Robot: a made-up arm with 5 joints.
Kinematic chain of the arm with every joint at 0, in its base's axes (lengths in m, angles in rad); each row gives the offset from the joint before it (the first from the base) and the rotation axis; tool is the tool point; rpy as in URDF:
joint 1: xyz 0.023 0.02 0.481 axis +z
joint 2: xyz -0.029 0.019 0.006 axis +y
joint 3: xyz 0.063 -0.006 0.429 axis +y
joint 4: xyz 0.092 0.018 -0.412 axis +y
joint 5: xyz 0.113 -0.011 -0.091 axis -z
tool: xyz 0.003 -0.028 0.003 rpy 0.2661 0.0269 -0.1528
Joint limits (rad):
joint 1: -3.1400..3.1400
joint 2: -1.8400..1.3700
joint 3: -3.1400..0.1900
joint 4: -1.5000..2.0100
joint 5: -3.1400..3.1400
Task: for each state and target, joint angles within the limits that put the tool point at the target. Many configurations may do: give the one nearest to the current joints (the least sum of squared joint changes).
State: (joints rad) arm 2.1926 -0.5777 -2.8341 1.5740 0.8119
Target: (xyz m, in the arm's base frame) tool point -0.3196 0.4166 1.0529
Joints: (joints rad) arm 2.2851 0.0810 -1.9969 1.8598 0.8369
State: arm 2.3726 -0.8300 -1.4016 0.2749 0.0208
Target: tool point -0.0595 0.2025 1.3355
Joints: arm 2.0350 -0.4377 -1.6963 0.2999 -0.0218
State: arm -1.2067 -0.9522 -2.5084 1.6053 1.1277
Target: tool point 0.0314 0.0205 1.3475
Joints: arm -1.1995 -0.5125 -2.2445 1.6466 1.2377
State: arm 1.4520 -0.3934 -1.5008 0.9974 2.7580
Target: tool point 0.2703 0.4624 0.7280
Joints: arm 0.9731 -0.0855 -1.0193 1.1138 2.7335
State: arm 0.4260 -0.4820 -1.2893 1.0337 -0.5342
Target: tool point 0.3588 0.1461 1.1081
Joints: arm 0.3665 -0.4898 -1.3137 1.0259 -0.5326
